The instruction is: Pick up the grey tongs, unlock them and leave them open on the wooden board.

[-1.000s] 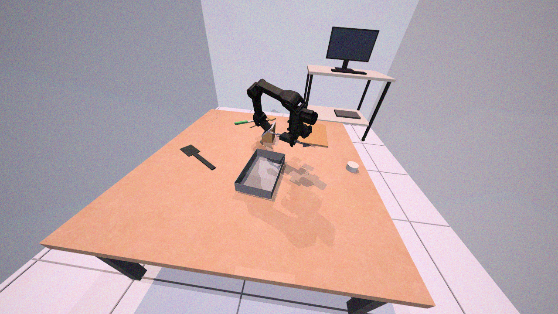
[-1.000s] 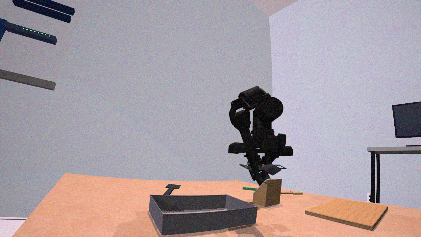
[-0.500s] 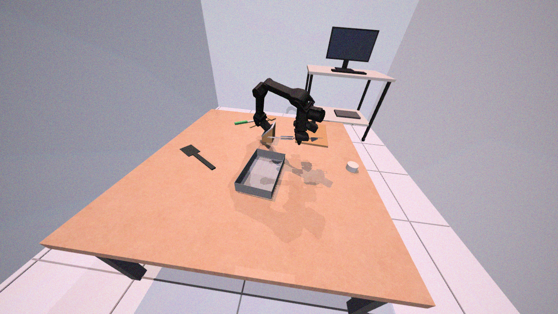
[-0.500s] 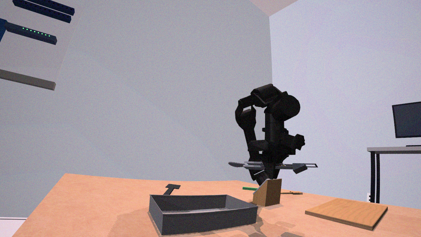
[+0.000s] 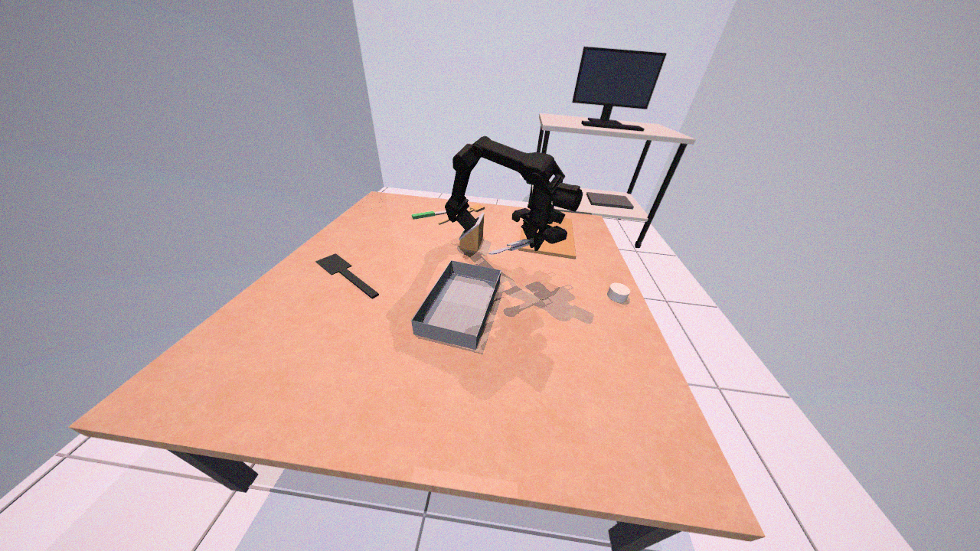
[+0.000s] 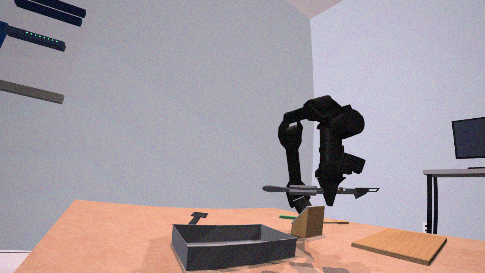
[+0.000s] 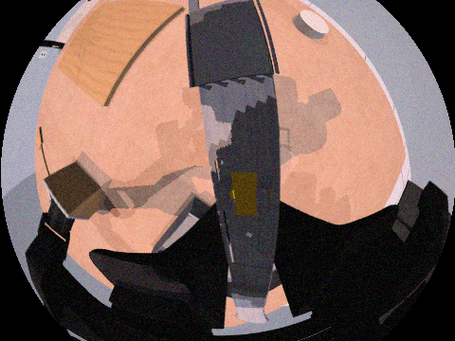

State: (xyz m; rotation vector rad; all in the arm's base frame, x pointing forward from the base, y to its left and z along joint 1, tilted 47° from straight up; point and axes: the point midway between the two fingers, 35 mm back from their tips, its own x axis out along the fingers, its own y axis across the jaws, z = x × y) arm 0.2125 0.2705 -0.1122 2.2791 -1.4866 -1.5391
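The yellow lock mark lies 4 cm above my gripper tip, 2 cm to the left of it and 2 cm behind it. Round my gripper tip: small white cylinder: 31 cm to the left, 14 cm below, 5 cm behind; then wooden board: 42 cm behind, 15 cm below, 4 cm to the left; then roasting tin: 19 cm to the right, 16 cm ahead, 13 cm below.
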